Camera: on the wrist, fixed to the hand. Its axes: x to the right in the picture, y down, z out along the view.
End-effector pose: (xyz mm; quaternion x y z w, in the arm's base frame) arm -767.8 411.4 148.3 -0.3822 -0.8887 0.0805 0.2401
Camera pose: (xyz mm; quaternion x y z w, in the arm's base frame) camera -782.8 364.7 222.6 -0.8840 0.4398 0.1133 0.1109
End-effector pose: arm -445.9 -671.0 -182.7 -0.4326 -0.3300 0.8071 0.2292
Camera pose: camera -391.2 -604.6 -159.8 0.5083 -0.4521 -0.0974 0.7265
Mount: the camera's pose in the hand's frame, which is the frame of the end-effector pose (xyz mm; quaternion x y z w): 2.5 -66.3 -59.3 0.0338 -0.2320 -0.9720 0.0172
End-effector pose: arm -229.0 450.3 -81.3 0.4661 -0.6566 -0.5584 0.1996
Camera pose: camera -158.0 419.6 -125.3 -0.5234 -0.3766 0.2895 0.7074
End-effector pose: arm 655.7 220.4 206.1 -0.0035 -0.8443 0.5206 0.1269
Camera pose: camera 674.6 242.5 290.2 0.9457 -0.0298 -0.0850 0.3124
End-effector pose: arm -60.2 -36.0 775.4 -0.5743 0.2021 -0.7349 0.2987
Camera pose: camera -131.5 8.6 804.3 0.3667 0.6489 0.1766 0.6429
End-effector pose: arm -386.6 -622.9 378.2 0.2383 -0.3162 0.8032 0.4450
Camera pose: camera -336.4 -552.0 358.8 0.5128 0.1501 -0.4633 0.7070
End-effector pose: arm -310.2 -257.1 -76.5 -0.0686 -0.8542 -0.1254 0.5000
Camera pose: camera -277.9 -337.5 -56.2 -0.8169 0.2016 0.4433 0.3091
